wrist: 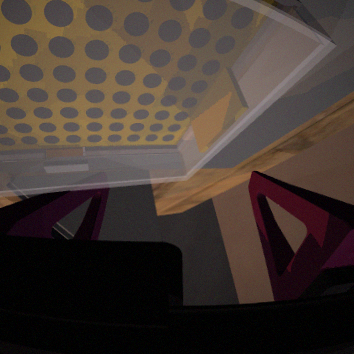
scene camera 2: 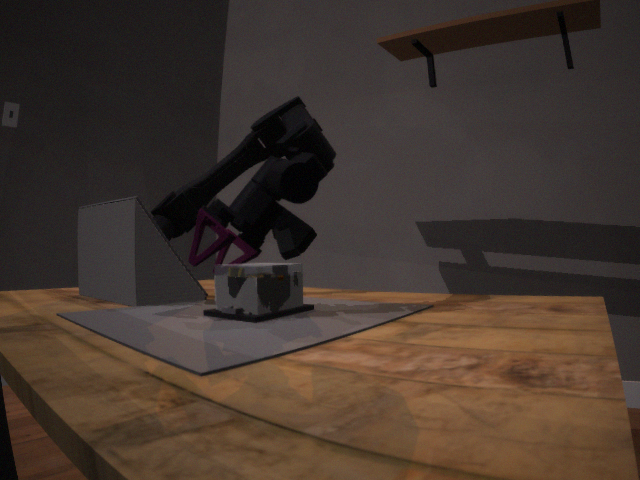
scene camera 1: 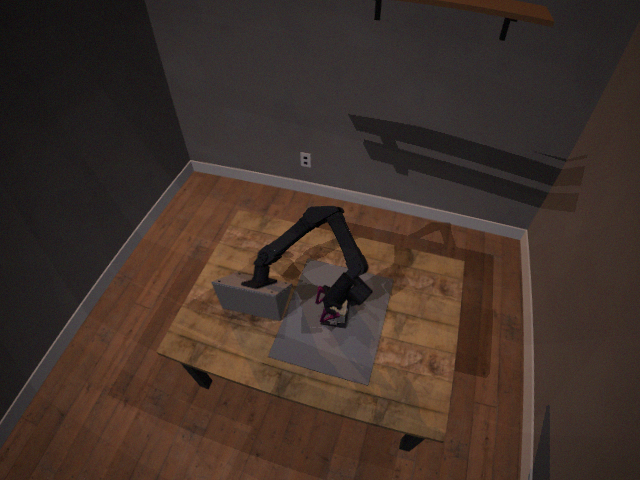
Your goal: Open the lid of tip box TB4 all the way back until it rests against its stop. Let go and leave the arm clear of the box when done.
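Where they show: gripper, fingertip midpoint: [wrist: 178, 178] [scene camera 2: 204, 269] [scene camera 1: 318, 312]; arm's base at its link origin: [scene camera 2: 145, 248] [scene camera 1: 260, 283].
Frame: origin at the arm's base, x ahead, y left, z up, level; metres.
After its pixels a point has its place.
The tip box [scene camera 1: 339, 321] @[x 0.348, y -0.018, z -0.083 m] [scene camera 2: 258, 295] @[x 0.366, y -0.011, z -0.066 m] is a small clear box on a dark base. A yellow rack [wrist: 95, 77] with round holes shows through its clear lid [wrist: 135, 164] @[x 0.302, y 0.010, z -0.024 m] in the wrist view. The lid looks down on the box in scene camera 2. No TB4 label is readable. My gripper [scene camera 1: 319, 312] @[x 0.265, y -0.032, z -0.032 m] [scene camera 2: 204, 266] @[x 0.265, y -0.032, z -0.032 m] [wrist: 178, 178] @[x 0.265, y -0.032, z -0.032 m] is open, its magenta fingers wide apart with nothing between them. It is tilted, beside the box on the side towards the arm's base. In the wrist view the left fingertip shows through the lid's near edge; contact cannot be told.
The box stands on a grey mat [scene camera 1: 320, 356] @[x 0.321, y -0.179, z -0.101 m] [scene camera 2: 206, 351] @[x 0.469, y -0.183, z -0.101 m] on the wooden table [scene camera 1: 413, 403] @[x 0.707, y -0.251, z -0.104 m] [scene camera 2: 387, 413] @[x 0.687, y -0.206, z -0.104 m]. A grey wedge-shaped block [scene camera 1: 250, 302] @[x 0.002, y -0.096, z 0.003 m] [scene camera 2: 105, 253] @[x -0.001, y -0.096, z -0.009 m] carries the arm's base, close behind the fingers. A wall shelf [scene camera 1: 480, 7] [scene camera 2: 491, 33] hangs high above.
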